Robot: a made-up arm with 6 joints.
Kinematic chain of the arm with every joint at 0, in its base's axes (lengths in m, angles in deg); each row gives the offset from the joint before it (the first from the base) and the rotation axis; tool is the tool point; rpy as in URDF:
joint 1: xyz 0 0 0.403 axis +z
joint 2: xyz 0 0 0 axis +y
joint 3: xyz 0.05 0 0.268 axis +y
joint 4: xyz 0.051 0 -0.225 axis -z
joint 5: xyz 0 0 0 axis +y
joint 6: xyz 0.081 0 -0.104 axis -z
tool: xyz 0 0 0 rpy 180 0 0
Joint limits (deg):
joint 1: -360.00..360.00
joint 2: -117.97..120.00
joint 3: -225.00..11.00
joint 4: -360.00..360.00
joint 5: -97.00..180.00
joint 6: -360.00..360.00
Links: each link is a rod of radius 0.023 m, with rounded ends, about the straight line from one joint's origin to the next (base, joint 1, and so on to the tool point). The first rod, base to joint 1, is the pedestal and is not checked.
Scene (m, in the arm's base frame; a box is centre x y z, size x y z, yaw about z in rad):
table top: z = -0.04
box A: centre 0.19 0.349 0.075 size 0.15 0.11 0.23 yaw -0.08
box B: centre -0.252 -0.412 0 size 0.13 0.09 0.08 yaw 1.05
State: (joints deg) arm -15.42 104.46 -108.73 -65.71 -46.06 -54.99
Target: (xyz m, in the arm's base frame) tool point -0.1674 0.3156 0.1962
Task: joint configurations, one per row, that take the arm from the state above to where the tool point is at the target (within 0.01 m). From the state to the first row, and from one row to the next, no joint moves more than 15 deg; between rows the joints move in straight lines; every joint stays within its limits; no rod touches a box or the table.
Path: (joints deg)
1: -8.25 107.24 -94.38 -68.59 -49.80 -62.13
2: -1.08 110.01 -80.03 -71.47 -53.54 -69.26
3: 6.09 112.79 -65.69 -74.35 -57.28 -76.40
4: 13.26 115.56 -51.34 -77.24 -61.02 -83.53
5: 20.43 118.34 -36.99 -80.12 -64.76 -90.67
6: 33.15 112.21 -44.79 -81.60 -64.57 -84.72
7: 45.87 106.09 -52.58 -83.09 -64.38 -78.77
8: 58.59 99.97 -60.38 -84.57 -64.19 -72.83
9: 71.31 93.84 -68.17 -86.06 -64.00 -66.88
10: 84.03 87.72 -75.97 -87.54 -63.81 -60.94
11: 96.75 81.60 -83.76 -89.02 -63.62 -54.99

